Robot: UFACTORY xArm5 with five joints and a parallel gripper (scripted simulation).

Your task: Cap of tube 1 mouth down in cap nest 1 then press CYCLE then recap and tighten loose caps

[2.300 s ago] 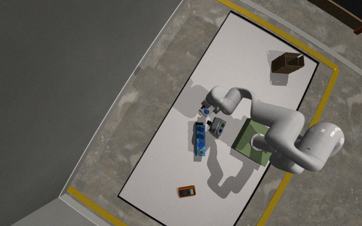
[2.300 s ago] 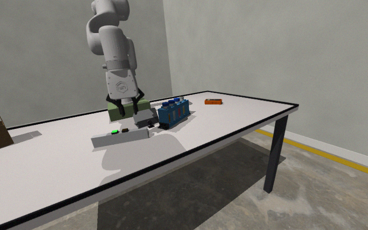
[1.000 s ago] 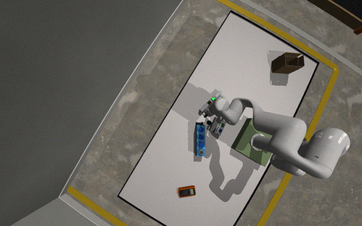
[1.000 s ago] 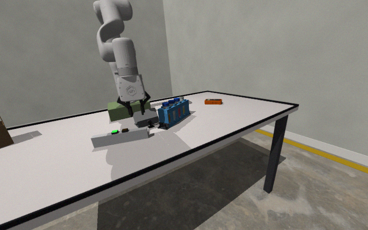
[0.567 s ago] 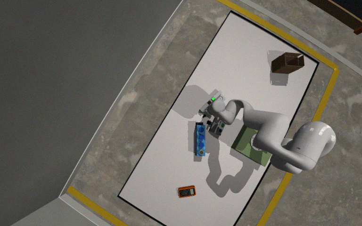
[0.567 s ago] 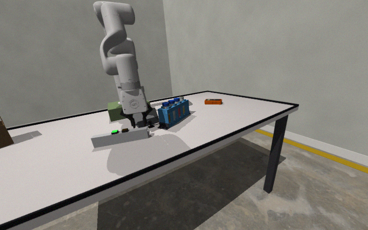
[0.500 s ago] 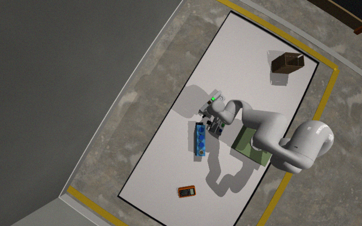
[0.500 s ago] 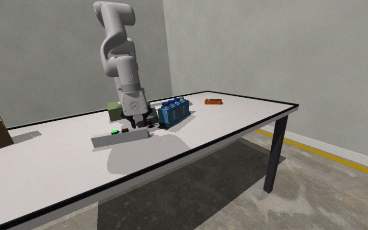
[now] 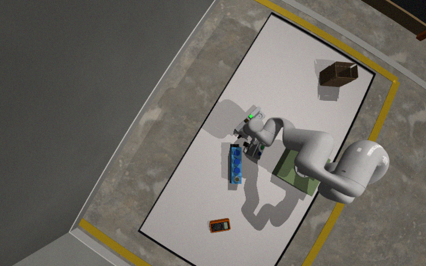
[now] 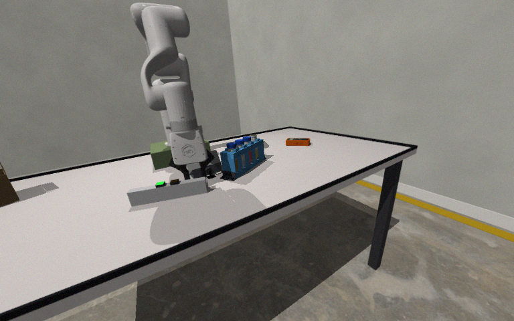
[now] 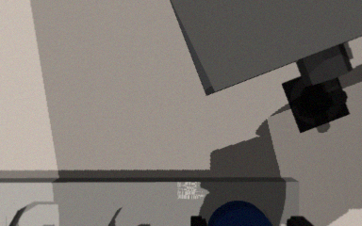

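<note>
Now: hand 13 cm past the grey key housing, 5 cm to the right of it and 1 cm below it. Also, from my hand: blue cap (3 cm below); then green key (15 cm behind, 3 cm to the left, 2 cm above); then blue key (15 cm behind, 7 cm to the left, 2 cm above).
</note>
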